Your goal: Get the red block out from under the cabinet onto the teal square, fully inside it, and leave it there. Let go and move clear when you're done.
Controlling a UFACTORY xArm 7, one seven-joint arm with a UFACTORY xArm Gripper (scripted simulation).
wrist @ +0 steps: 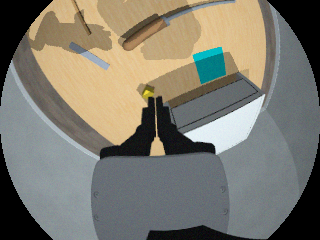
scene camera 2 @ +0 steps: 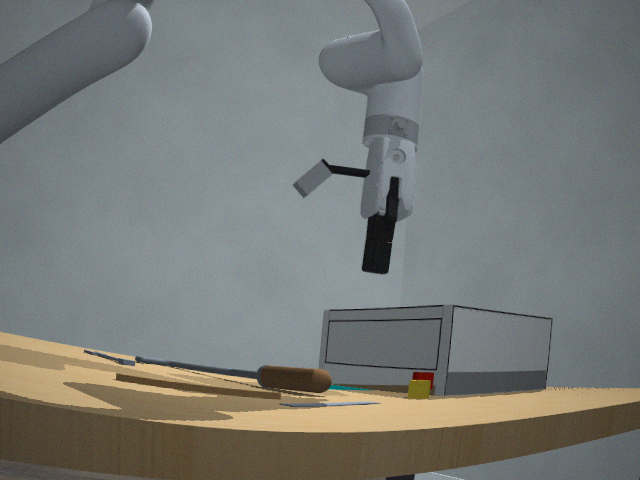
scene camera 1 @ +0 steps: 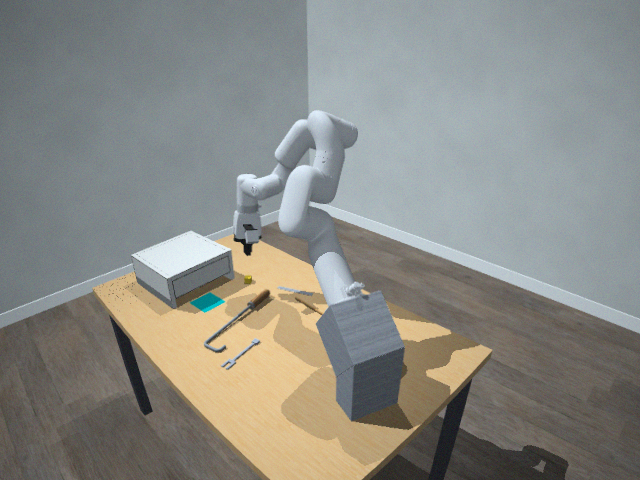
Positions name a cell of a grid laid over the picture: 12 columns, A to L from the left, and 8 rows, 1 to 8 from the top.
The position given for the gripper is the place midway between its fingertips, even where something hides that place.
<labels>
gripper: wrist F4; scene camera 2 H5; scene camera 1 E5
</labels>
